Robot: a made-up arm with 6 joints. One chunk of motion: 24 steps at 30 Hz.
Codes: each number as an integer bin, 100 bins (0 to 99) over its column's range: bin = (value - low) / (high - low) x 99, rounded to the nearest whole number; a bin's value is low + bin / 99 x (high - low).
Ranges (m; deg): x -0.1..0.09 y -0.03..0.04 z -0.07..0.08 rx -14..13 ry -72..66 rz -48..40
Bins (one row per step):
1: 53 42 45 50 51 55
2: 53 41 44 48 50 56
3: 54 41 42 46 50 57
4: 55 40 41 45 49 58
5: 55 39 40 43 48 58
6: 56 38 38 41 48 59
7: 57 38 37 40 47 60
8: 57 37 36 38 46 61
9: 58 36 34 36 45 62
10: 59 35 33 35 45 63
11: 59 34 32 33 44 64
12: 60 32 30 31 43 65
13: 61 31 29 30 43 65
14: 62 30 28 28 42 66
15: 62 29 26 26 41 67
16: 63 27 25 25 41 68
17: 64 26 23 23 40 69
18: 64 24 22 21 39 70
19: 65 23 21 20 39 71
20: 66 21 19 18 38 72
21: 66 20 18 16 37 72
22: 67 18 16 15 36 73
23: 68 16 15 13 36 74
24: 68 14 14 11 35 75
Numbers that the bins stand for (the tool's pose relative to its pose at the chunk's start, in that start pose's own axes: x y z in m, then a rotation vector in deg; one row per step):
1: 0.0017 -0.0003 -0.0018 -0.36 -0.91 0.89
2: 0.0017 -0.0010 -0.0033 -0.91 -2.30 1.78
3: 0.0036 -0.0010 -0.0064 -1.45 -2.30 2.67
4: 0.0056 -0.0017 -0.0079 -1.73 -3.70 3.56
5: 0.0056 -0.0024 -0.0094 -2.27 -5.09 3.56
6: 0.0075 -0.0031 -0.0124 -2.82 -5.09 4.44
7: 0.0094 -0.0031 -0.0139 -3.09 -6.48 5.33
8: 0.0094 -0.0038 -0.0155 -3.64 -7.88 6.22
9: 0.0113 -0.0045 -0.0185 -4.18 -9.27 7.11
10: 0.0132 -0.0053 -0.0200 -4.45 -9.27 8.00
11: 0.0132 -0.0060 -0.0215 -5.00 -10.67 8.89
12: 0.0152 -0.0074 -0.0245 -5.55 -12.06 9.78
13: 0.0171 -0.0081 -0.0261 -5.82 -12.06 9.78
14: 0.0190 -0.0088 -0.0276 -6.36 -13.45 10.67
15: 0.0190 -0.0095 -0.0306 -6.91 -14.85 11.56
16: 0.0209 -0.0109 -0.0321 -7.18 -14.85 12.44
17: 0.0228 -0.0116 -0.0352 -7.73 -16.24 13.33
18: 0.0228 -0.0130 -0.0367 -8.27 -17.64 14.22
19: 0.0247 -0.0137 -0.0382 -8.55 -17.64 15.11
20: 0.0267 -0.0152 -0.0412 -9.09 -19.03 16.00
21: 0.0267 -0.0159 -0.0427 -9.64 -20.42 16.00
22: 0.0286 -0.0173 -0.0458 -9.91 -21.82 16.89
23: 0.0305 -0.0187 -0.0473 -10.45 -21.82 17.78
24: 0.0305 -0.0201 -0.0488 -11.00 -23.21 18.67

